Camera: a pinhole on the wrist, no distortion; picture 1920 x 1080 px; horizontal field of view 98.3 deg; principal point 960.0 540.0 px. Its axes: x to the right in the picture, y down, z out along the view. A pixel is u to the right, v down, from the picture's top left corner.
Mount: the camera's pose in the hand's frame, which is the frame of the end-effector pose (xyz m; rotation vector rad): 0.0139 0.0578 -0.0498 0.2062 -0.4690 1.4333
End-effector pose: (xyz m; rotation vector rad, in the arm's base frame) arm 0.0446 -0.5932 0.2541 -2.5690 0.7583 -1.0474
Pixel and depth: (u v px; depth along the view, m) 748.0 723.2 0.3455
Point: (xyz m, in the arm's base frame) 0.1705 -0.3835 0.0964
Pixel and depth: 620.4 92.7 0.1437
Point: 0.1495 -0.5694 0.2702
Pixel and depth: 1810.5 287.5 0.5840
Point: 0.5277 -0.9000 -0.3490
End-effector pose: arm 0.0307 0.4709 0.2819 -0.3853 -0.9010 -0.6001
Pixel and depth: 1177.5 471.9 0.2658
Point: -0.1036 0.6010 0.3991
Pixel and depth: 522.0 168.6 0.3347
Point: -0.2110 0.3487 0.4802
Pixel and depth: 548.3 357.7 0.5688
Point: -0.4633 0.3154 0.5222
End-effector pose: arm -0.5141 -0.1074 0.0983 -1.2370 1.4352 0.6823
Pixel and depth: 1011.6 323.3 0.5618
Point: -0.1881 0.2651 -0.0486
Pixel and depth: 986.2 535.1 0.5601
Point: -0.2185 0.2856 0.0911
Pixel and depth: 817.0 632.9 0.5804
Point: -0.1441 0.2417 0.1981
